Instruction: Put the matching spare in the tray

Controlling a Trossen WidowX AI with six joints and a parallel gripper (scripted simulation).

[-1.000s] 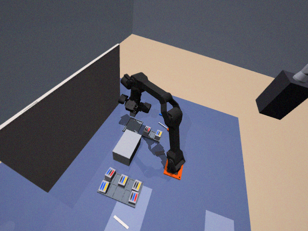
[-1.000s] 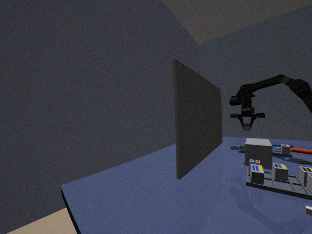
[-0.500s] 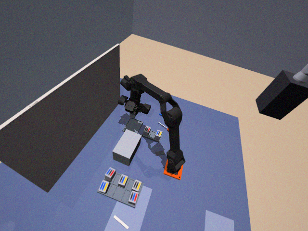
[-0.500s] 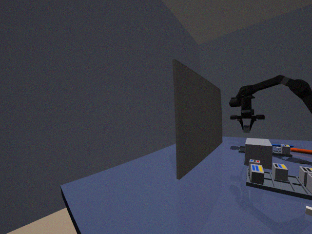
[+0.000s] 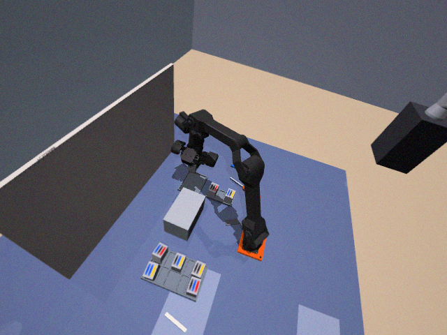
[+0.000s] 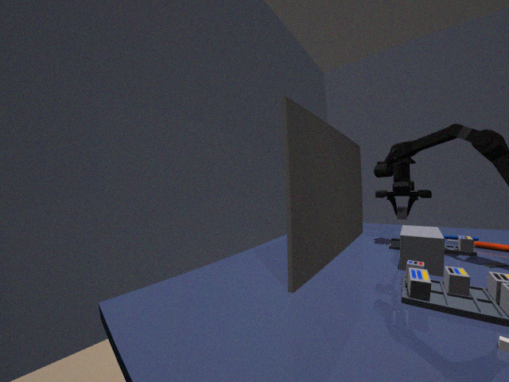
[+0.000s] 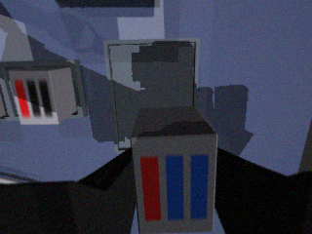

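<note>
My gripper tip is now 10 mm past the flat grey tray, 10 mm to the right of it and 110 mm above it. Also, from my gripper tip: grey unit (40 mm behind, 200 mm to the left, 70 mm below); grey spare block (20 mm above); tall wall panel (200 mm ahead, 180 mm to the left, 110 mm above).
</note>
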